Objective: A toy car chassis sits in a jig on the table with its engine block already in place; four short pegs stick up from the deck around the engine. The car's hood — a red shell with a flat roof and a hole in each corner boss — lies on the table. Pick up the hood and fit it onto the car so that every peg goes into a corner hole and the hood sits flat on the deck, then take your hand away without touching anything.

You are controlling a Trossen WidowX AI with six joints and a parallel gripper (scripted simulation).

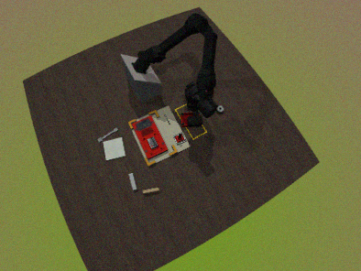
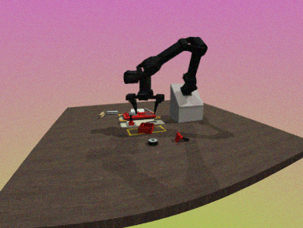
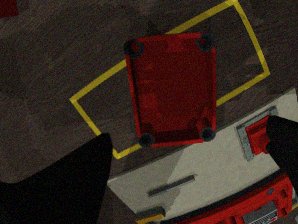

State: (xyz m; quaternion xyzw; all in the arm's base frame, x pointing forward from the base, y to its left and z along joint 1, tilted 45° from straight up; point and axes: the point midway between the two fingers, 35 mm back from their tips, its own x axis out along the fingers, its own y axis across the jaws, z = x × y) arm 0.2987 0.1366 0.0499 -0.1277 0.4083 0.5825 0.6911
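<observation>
The red hood lies 8 cm below my gripper tip. The rest, counted from my gripper tip: wooden peg: 33 cm to the right, 22 cm ahead, 7 cm below; then black-and-white wheel: 17 cm to the left, 8 cm below, 1 cm ahead; then jig plate: 19 cm to the right, 7 cm below.
</observation>
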